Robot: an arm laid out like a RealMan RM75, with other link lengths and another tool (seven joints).
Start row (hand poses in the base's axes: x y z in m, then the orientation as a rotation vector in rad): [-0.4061, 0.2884, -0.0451, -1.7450, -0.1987, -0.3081]
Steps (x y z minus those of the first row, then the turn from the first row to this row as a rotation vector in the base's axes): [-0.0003, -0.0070, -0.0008, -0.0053, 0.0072, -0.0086]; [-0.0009, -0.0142, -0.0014, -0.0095, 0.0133, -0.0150]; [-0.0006, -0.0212, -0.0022, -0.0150, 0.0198, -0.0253]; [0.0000, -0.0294, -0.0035, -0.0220, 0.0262, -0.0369]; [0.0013, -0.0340, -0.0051, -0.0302, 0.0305, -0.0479]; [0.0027, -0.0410, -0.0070, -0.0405, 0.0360, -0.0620]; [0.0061, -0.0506, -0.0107, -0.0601, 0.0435, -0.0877]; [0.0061, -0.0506, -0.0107, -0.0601, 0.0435, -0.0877]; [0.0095, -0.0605, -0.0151, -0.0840, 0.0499, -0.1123]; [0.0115, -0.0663, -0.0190, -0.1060, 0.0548, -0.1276]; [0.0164, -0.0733, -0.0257, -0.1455, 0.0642, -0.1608]
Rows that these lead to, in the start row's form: [-0.4064, 0.2814, -0.0459, -1.7524, -0.1870, -0.3078]; [-0.4070, 0.2742, -0.0465, -1.7582, -0.1778, -0.3068]; [-0.4067, 0.2672, -0.0473, -1.7658, -0.1651, -0.3083]; [-0.4061, 0.2590, -0.0486, -1.7751, -0.1516, -0.3108]; [-0.4048, 0.2544, -0.0502, -1.7852, -0.1403, -0.3146]; [-0.4034, 0.2474, -0.0521, -1.7979, -0.1257, -0.3194]; [-0.4000, 0.2378, -0.0558, -1.8213, -0.1010, -0.3305]; [-0.4000, 0.2378, -0.0558, -1.8213, -0.1010, -0.3305]; [-0.3966, 0.2279, -0.0602, -1.8487, -0.0785, -0.3416]; [-0.3946, 0.2221, -0.0641, -1.8728, -0.0650, -0.3473]; [-0.3897, 0.2151, -0.0708, -1.9166, -0.0346, -0.3612]
